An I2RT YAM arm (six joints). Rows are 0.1 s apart.
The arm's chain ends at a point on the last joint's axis. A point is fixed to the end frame.
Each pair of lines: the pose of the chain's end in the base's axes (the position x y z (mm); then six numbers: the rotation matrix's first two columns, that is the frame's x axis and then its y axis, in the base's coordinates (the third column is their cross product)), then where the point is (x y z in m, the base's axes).
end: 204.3, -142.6, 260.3, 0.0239, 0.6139, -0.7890, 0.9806, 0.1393, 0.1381
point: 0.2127 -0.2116 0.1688
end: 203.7, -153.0, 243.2, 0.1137, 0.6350, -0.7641, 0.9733, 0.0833, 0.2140
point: 0.2154 -0.2196 0.1503
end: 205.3, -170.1, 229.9, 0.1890, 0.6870, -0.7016, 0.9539, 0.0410, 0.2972
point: 0.2232 -0.2299 0.1335
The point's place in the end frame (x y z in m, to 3 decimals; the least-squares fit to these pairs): 0.030 -0.014 0.110
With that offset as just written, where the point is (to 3 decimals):
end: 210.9, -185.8, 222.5, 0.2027, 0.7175, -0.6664, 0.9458, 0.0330, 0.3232
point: 0.232 -0.241 0.124
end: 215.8, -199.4, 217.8, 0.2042, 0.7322, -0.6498, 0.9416, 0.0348, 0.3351
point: 0.238 -0.253 0.119
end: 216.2, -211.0, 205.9, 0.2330, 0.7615, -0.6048, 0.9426, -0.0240, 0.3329
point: 0.236 -0.259 0.104
